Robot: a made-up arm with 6 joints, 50 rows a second.
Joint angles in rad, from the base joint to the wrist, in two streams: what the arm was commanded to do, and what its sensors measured. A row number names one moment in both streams.
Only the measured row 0 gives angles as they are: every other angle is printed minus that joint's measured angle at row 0.
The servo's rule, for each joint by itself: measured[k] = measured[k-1] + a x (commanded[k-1-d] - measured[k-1]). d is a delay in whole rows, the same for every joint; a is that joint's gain. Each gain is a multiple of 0.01, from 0.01 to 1. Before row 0 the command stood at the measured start. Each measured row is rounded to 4 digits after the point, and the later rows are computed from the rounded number. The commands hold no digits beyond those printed.
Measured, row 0:
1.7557, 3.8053, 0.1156, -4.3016, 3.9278, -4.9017
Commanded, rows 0 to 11:
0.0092, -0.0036, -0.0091, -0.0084, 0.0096, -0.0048
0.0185, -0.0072, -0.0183, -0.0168, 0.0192, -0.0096
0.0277, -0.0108, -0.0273, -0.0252, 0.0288, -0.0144
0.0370, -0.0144, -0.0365, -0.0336, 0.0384, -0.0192
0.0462, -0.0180, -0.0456, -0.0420, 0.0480, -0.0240
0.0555, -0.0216, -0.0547, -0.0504, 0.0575, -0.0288
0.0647, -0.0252, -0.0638, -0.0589, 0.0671, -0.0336
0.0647, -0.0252, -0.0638, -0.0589, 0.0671, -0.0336
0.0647, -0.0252, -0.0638, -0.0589, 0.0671, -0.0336
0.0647, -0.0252, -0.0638, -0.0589, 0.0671, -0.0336
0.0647, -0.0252, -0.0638, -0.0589, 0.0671, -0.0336
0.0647, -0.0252, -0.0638, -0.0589, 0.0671, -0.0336
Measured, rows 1 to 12:
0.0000, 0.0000, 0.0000, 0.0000, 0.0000, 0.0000
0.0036, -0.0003, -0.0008, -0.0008, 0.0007, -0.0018
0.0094, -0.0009, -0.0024, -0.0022, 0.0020, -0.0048
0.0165, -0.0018, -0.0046, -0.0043, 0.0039, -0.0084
0.0245, -0.0029, -0.0075, -0.0069, 0.0063, -0.0125
0.0330, -0.0043, -0.0109, -0.0101, 0.0092, -0.0169
0.0418, -0.0059, -0.0148, -0.0137, 0.0126, -0.0214
0.0507, -0.0076, -0.0192, -0.0178, 0.0164, -0.0260
0.0562, -0.0092, -0.0232, -0.0215, 0.0199, -0.0289
0.0595, -0.0106, -0.0269, -0.0249, 0.0232, -0.0307
0.0615, -0.0119, -0.0302, -0.0280, 0.0263, -0.0318
0.0627, -0.0131, -0.0332, -0.0308, 0.0292, -0.0325
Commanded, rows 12 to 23:
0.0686, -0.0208, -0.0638, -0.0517, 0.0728, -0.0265
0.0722, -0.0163, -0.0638, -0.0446, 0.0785, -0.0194
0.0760, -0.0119, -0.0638, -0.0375, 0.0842, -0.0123
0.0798, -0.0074, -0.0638, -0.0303, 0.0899, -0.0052
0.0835, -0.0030, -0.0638, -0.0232, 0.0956, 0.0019
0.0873, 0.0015, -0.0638, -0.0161, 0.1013, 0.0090
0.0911, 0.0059, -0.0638, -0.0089, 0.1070, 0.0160
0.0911, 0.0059, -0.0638, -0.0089, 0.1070, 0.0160
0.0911, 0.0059, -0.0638, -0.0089, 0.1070, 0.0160
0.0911, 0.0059, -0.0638, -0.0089, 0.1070, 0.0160
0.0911, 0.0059, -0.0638, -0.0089, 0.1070, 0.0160
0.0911, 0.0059, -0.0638, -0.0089, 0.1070, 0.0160
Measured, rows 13 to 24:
0.0635, -0.0142, -0.0360, -0.0333, 0.0319, -0.0329
0.0655, -0.0148, -0.0385, -0.0350, 0.0348, -0.0305
0.0681, -0.0149, -0.0408, -0.0359, 0.0379, -0.0263
0.0712, -0.0146, -0.0429, -0.0360, 0.0411, -0.0210
0.0746, -0.0140, -0.0448, -0.0355, 0.0445, -0.0150
0.0781, -0.0130, -0.0465, -0.0344, 0.0481, -0.0086
0.0817, -0.0117, -0.0481, -0.0328, 0.0518, -0.0019
0.0854, -0.0101, -0.0495, -0.0306, 0.0557, 0.0049
0.0876, -0.0087, -0.0508, -0.0286, 0.0593, 0.0091
0.0890, -0.0074, -0.0520, -0.0268, 0.0626, 0.0117
0.0898, -0.0062, -0.0531, -0.0252, 0.0657, 0.0133
0.0903, -0.0051, -0.0541, -0.0237, 0.0686, 0.0143

